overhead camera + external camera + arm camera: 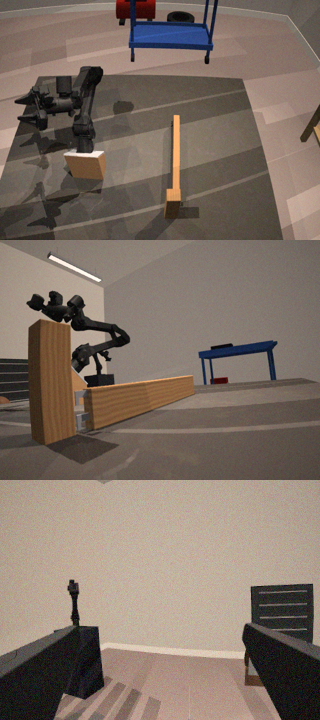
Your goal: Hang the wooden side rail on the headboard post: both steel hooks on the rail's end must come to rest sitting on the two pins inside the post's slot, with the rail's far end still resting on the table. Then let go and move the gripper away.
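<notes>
My gripper tip is now 540 mm short of the headboard post, 190 mm to the left of it and 360 mm above it.
</notes>
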